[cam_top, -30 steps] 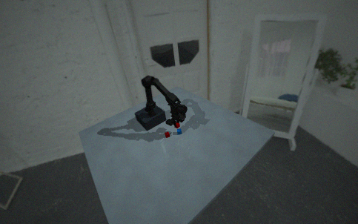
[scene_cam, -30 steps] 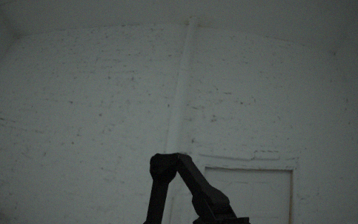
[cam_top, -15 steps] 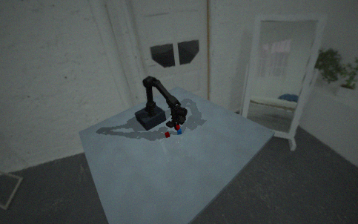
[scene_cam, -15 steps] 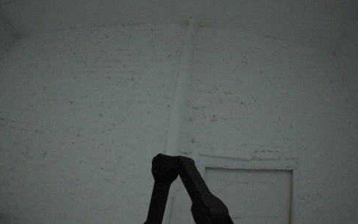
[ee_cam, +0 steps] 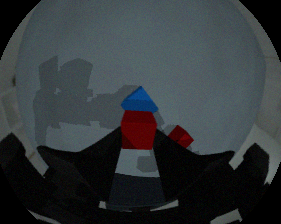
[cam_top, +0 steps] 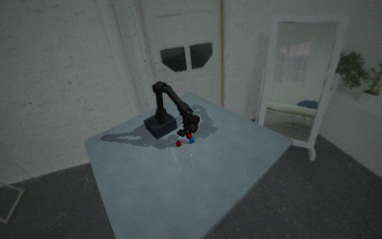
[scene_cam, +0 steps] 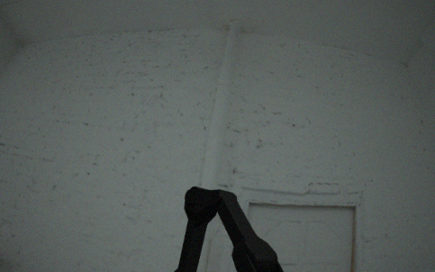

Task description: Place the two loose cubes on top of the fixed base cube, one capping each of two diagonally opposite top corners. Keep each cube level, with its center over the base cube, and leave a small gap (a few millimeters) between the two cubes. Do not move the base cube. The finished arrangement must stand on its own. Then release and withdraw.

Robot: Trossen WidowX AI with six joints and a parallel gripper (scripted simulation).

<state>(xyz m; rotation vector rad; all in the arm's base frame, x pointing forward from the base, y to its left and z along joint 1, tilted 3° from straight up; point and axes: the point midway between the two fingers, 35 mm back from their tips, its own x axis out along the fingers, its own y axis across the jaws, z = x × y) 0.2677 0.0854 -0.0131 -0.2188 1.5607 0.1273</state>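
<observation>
Now: the blue cube 40 mm below my gripper tip and 20 mm ahead of it.
</observation>
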